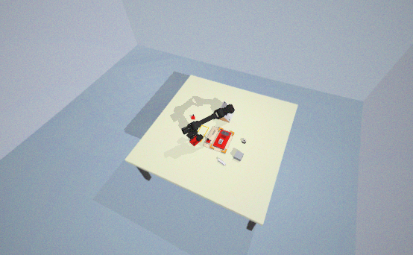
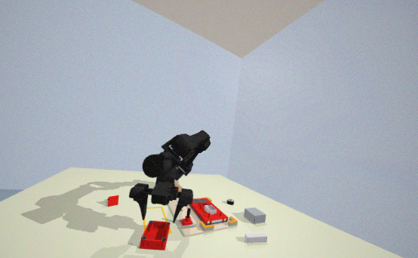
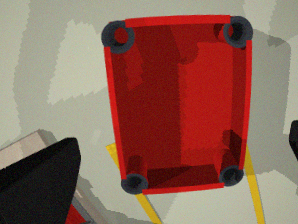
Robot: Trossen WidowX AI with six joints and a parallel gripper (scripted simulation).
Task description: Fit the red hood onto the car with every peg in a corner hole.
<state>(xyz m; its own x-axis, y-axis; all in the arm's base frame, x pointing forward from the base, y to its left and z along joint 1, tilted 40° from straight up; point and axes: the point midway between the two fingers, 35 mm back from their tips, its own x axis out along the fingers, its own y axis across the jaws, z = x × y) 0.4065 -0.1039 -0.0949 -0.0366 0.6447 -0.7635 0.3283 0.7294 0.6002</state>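
My gripper tip is now 4 cm above the red hood. Round my gripper tip: small black cylinder (43 cm to the left, 18 cm behind, 4 cm below); pale grey bar (32 cm to the left, 10 cm ahead, 4 cm below); grey engine block (24 cm to the left, 8 cm behind, 3 cm below).
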